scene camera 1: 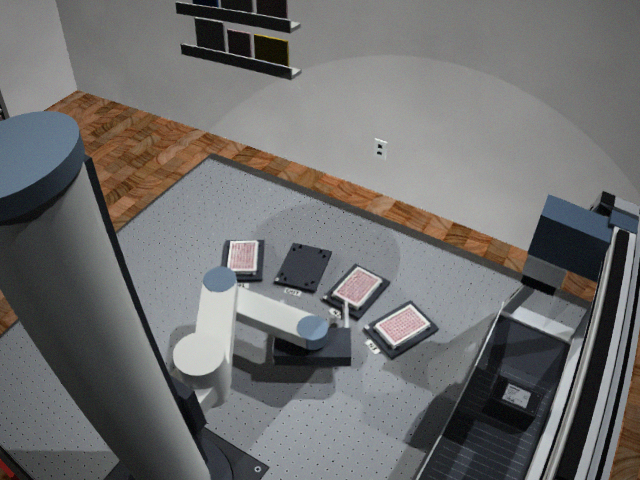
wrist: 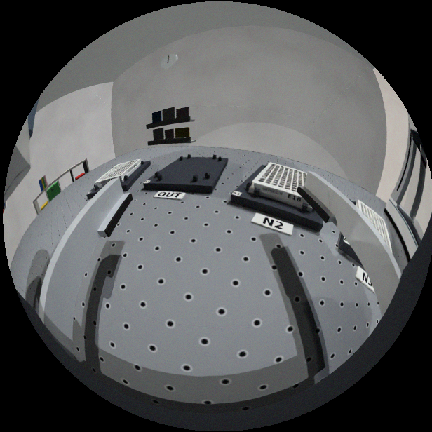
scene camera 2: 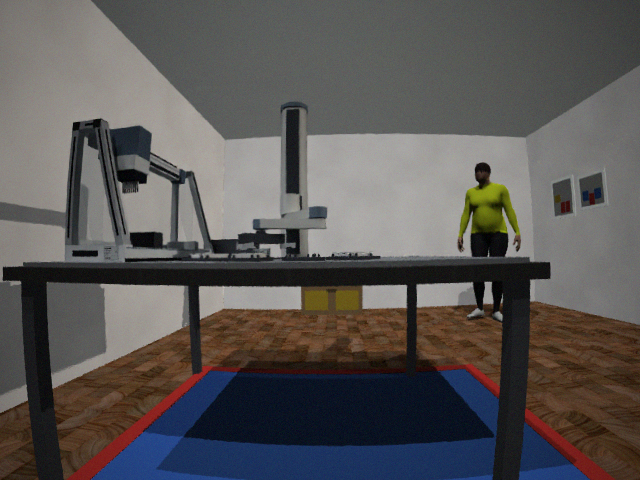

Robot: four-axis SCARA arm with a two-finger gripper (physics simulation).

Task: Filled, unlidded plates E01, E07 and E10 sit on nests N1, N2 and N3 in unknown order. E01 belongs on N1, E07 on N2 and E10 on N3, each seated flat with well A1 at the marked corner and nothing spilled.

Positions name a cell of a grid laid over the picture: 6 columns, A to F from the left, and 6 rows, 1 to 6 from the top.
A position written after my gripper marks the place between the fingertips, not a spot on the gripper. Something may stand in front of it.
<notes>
In view: my gripper (scene camera 1: C4), a filled plate (scene camera 1: D5) and a filled plate (scene camera 1: C4).
My gripper is seen too in the wrist view (wrist: D3).
</notes>
